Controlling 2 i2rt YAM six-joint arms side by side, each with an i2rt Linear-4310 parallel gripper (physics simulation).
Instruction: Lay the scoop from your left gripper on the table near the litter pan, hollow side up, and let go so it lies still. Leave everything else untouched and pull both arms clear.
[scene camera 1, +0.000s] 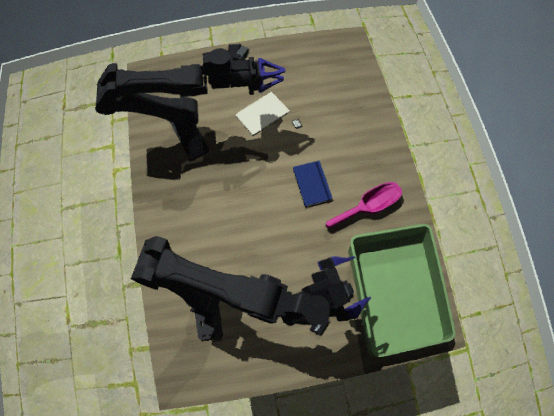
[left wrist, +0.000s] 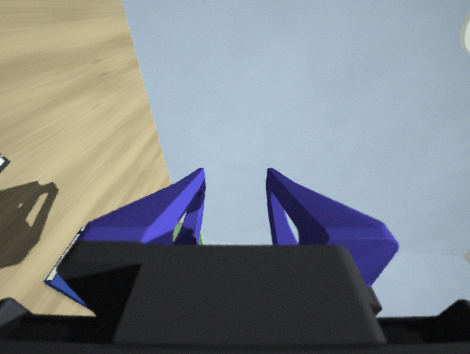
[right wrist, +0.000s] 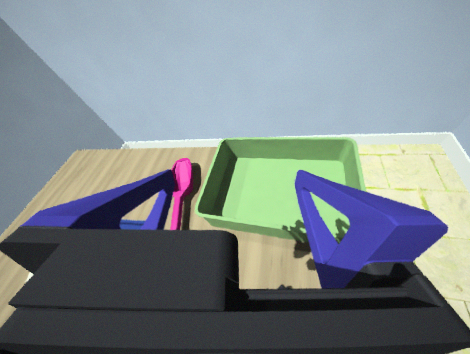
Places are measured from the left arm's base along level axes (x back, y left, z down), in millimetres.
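Pixels of known places: left gripper, fingertip midpoint: (scene camera 1: 284, 74) (left wrist: 235, 176); right gripper, fingertip midpoint: (scene camera 1: 362, 277) (right wrist: 234, 176); left arm's base, link origin: (scene camera 1: 187, 132); right arm's base, link origin: (scene camera 1: 206, 304).
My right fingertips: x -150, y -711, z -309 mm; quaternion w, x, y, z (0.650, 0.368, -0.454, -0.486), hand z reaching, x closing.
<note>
Ahead of a thing's pixels: the offset from my right fingertips to its top centre. Level surfaces: height alone.
The pink scoop @[dx -196, dy +208, dz +270 mm] (scene camera 1: 382, 199) (right wrist: 183, 176) lies on the table with its hollow side up. It is beside the green litter pan @[dx -146, dy -62, dz +225 mm] (scene camera 1: 440, 280) (right wrist: 240, 222), with a narrow strip of table between them. The scoop does not show in the left wrist view. My left gripper (scene camera 1: 284, 74) (left wrist: 235, 176) is partly open and empty, raised above the table well away from the scoop. My right gripper (scene camera 1: 362, 278) (right wrist: 234, 176) is wide open and empty, above the near side of the pan.
A blue book @[dx -106, dy +355, dz +298 mm] (scene camera 1: 312, 184) (right wrist: 132, 225) lies near the scoop's handle. A cream-coloured flat pad @[dx -96, dy +653, dz +304 mm] (scene camera 1: 262, 112) and a small light cube @[dx -174, dy +562, dz +307 mm] (scene camera 1: 297, 123) lie near the left gripper. The pan stands by the wooden table's @[dz +309 mm] (scene camera 1: 225, 210) edge.
</note>
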